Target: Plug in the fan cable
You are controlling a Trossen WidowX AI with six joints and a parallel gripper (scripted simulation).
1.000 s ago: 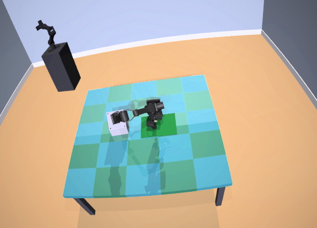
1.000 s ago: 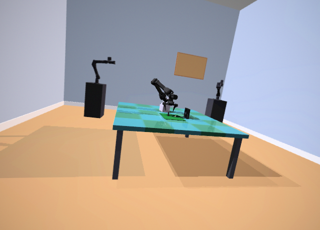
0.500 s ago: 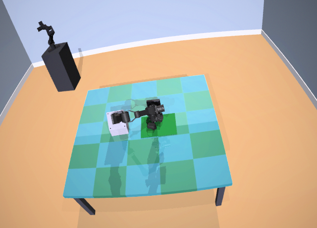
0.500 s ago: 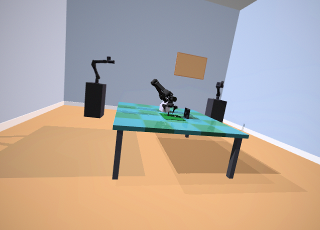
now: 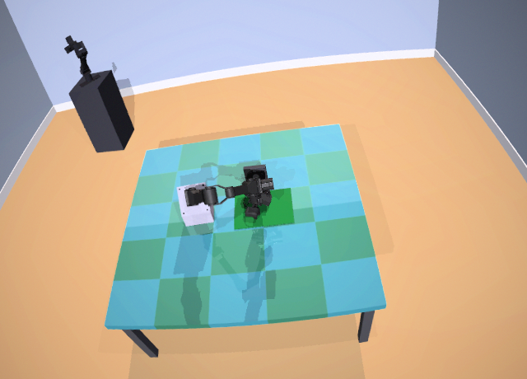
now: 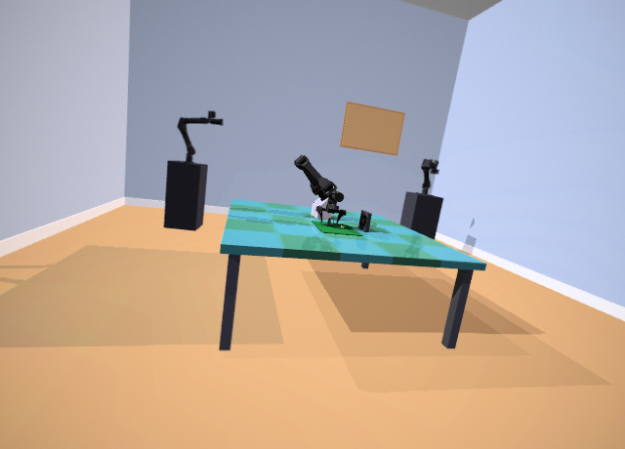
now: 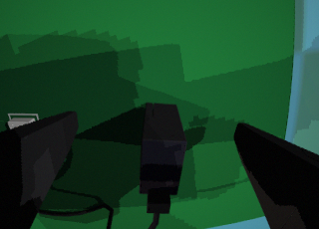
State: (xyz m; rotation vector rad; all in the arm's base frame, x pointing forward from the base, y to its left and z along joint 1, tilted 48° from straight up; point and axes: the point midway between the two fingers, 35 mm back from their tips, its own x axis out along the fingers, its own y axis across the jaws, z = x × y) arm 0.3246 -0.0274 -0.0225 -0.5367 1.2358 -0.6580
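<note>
My gripper tip is 2 cm short of the green board, 4 cm to the right of it and 3 cm above it. Also, from my gripper tip: black fan plug: 1 cm behind, 1 cm above; then white four-pin header: 1 cm behind, 9 cm to the left, 2 cm below; then black fan: 3 cm behind, 23 cm to the left, 4 cm above.
</note>
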